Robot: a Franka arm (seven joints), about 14 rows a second.
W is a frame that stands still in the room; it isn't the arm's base.
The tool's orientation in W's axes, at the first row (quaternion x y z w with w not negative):
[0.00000 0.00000 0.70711 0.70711]
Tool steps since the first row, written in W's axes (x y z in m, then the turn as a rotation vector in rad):
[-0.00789 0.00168 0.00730 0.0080 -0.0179 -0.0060]
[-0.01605 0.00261 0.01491 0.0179 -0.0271 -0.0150]
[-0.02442 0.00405 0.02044 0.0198 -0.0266 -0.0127]
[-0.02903 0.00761 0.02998 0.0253 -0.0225 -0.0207]
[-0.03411 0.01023 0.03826 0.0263 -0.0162 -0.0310]
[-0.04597 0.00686 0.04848 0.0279 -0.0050 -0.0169]
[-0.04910 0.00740 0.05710 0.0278 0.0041 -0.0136]
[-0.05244 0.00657 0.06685 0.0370 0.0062 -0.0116]
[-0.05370 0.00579 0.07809 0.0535 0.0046 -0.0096]
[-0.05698 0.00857 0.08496 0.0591 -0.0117 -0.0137]
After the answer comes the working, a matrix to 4 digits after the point.
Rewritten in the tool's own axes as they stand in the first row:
[0.00168 0.00789 0.00730 -0.0179 -0.0080 -0.0060]
[0.00261 0.01605 0.01491 -0.0271 -0.0179 -0.0150]
[0.00405 0.02442 0.02044 -0.0266 -0.0198 -0.0127]
[0.00761 0.02903 0.02998 -0.0225 -0.0253 -0.0207]
[0.01023 0.03411 0.03826 -0.0162 -0.0263 -0.0310]
[0.00686 0.04597 0.04848 -0.0050 -0.0279 -0.0169]
[0.00740 0.04910 0.05710 0.0041 -0.0278 -0.0136]
[0.00657 0.05244 0.06685 0.0062 -0.0370 -0.0116]
[0.00579 0.05370 0.07809 0.0046 -0.0535 -0.0096]
[0.00857 0.05698 0.08496 -0.0117 -0.0591 -0.0137]

The tool's axes in the first row as the columns of a matrix, in W's axes (rounded; the answer above uses it unrounded):
[0.0000 -1.0000 0.0000]
[1.0000 0.0000 0.0000]
[0.0000 0.0000 1.0000]

